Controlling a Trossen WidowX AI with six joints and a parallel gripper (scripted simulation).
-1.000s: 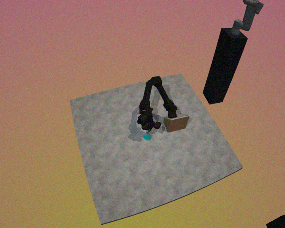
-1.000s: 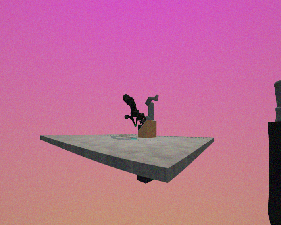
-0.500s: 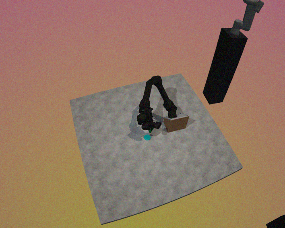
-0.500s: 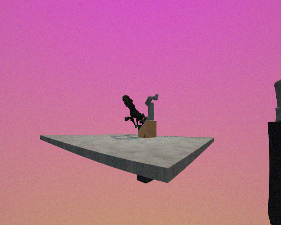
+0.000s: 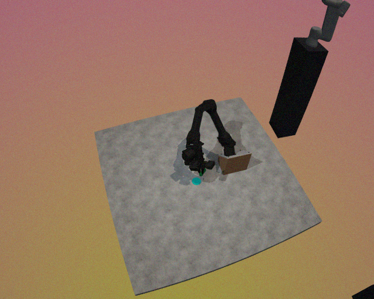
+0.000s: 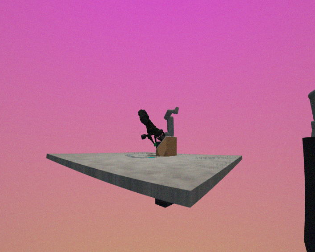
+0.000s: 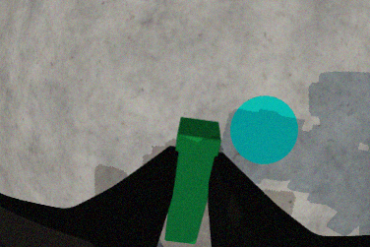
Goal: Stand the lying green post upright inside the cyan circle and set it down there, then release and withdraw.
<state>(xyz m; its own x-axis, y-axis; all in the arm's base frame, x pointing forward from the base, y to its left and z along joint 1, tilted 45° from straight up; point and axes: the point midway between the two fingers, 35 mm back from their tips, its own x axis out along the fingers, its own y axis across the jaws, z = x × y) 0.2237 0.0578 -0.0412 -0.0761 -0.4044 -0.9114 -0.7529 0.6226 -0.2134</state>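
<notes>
My gripper tip is 110 mm above the cyan circle, 20 mm to the left of it and 20 mm short of it. Also, from my gripper tip: green post 10 mm to the right, 10 mm below, 10 mm behind.
</notes>
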